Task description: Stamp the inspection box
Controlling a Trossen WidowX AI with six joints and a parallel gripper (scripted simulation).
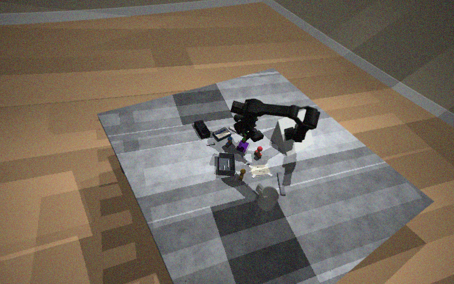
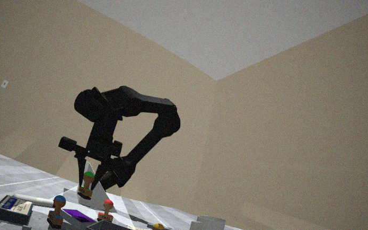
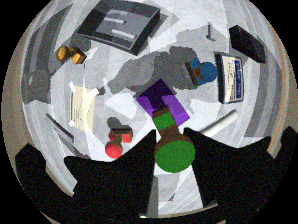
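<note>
The pale card is 170 mm to the left of my gripper tip, 90 mm below it and 10 mm behind it. Also, from my gripper tip: purple ink pad: 80 mm below; then green-knobbed stamp: right at my gripper tip; then blue-knobbed stamp: 70 mm below, 60 mm ahead, 50 mm to the right.
</note>
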